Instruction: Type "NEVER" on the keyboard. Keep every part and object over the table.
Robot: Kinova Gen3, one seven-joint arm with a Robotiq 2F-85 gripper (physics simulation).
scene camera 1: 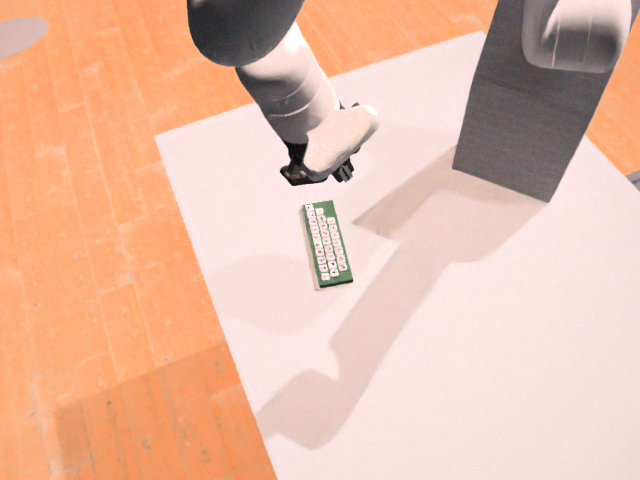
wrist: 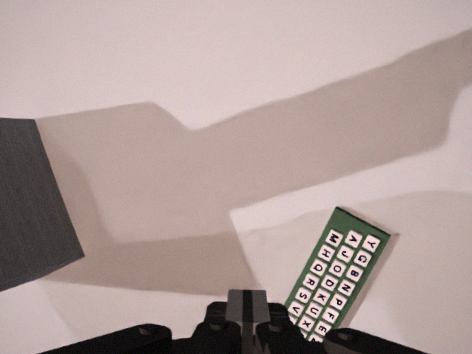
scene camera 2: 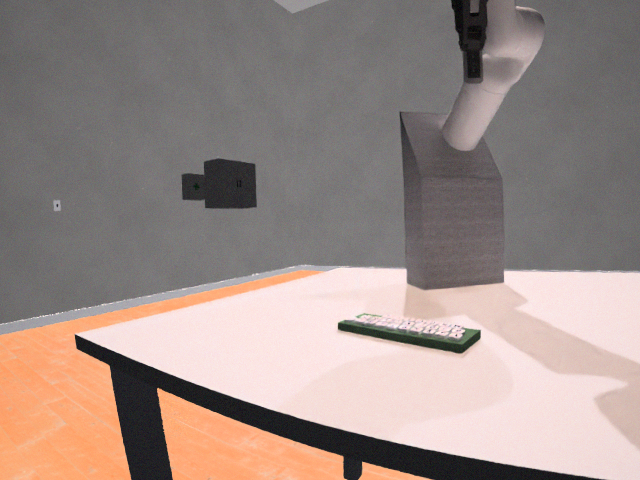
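Seen in the pictures: gripper, fingertip midpoint: [scene camera 1: 345, 175] [wrist: 246, 314] [scene camera 2: 473, 83]; arm's base at its link origin: [scene camera 2: 459, 136].
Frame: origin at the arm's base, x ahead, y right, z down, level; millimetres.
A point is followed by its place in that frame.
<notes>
The keyboard [scene camera 1: 327, 245] {x 401, y -191, z 331 mm} [scene camera 2: 403, 336] {x 430, y -201, z 334 mm} [wrist: 346, 274] {x 406, y -220, z 327 mm}, a green board with three rows of white letter keys, lies flat on the white table [scene camera 1: 465, 387] {x 176, y -455, z 344 mm} [scene camera 2: 206, 351] {x 632, y -70, z 344 mm} [wrist: 125, 50] {x 43, y -247, z 344 mm}. In the wrist view its letters are turned sideways. The N key [wrist: 346, 288] {x 415, y -209, z 326 mm}, E key [wrist: 322, 329] {x 426, y -158, z 326 mm}, V key [wrist: 295, 309] {x 391, y -155, z 327 mm} and R key [wrist: 310, 282] {x 384, y -188, z 326 mm} show there; the keyboard's lower end is hidden behind the gripper. My gripper [scene camera 1: 343, 174] {x 367, y -273, z 34 mm} [scene camera 2: 473, 72] {x 367, y -273, z 34 mm} [wrist: 246, 314] {x 367, y -273, z 34 mm} is shut and empty, high above the table. In the wrist view its tips appear left of the keyboard's lower part.
A tall dark grey pedestal [scene camera 1: 511, 124] {x 72, y -37, z 180 mm} [scene camera 2: 454, 232] {x 83, y -31, z 224 mm} [wrist: 30, 210] {x 82, y -32, z 280 mm} stands on the table behind the keyboard in scene camera 2. The table's left edge runs near the keyboard in scene camera 1, with wooden floor [scene camera 1: 103, 232] [scene camera 2: 41, 392] beyond. Arm shadows fall across the table.
</notes>
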